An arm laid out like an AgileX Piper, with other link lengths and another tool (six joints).
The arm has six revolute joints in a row. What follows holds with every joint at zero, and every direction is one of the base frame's.
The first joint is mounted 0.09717 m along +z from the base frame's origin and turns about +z.
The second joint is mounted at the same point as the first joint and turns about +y.
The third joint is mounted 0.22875 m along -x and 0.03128 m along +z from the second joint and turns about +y.
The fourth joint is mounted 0.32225 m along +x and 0.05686 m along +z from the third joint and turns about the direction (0.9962, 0, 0.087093).
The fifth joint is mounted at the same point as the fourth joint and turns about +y.
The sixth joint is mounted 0.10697 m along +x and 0.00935 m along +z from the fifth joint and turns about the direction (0.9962, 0, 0.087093).
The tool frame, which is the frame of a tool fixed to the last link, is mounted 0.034 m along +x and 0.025 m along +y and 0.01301 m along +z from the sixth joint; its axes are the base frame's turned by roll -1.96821, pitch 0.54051 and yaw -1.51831 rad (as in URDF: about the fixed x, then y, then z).
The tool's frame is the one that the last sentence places.
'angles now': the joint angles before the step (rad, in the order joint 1, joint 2, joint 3, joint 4, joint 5, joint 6). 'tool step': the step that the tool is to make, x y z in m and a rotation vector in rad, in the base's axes. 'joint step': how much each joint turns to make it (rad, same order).
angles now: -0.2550, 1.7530, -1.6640, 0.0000, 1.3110, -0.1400
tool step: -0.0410, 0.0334, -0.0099, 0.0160, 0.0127, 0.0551
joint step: 0.0510, -0.1998, 0.2596, 0.0139, -0.0438, -0.0050
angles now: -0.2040, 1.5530, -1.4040, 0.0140, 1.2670, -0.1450
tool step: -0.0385, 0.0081, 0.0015, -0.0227, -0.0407, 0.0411
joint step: 0.0009, -0.1920, 0.1950, -0.0030, -0.0470, -0.0421
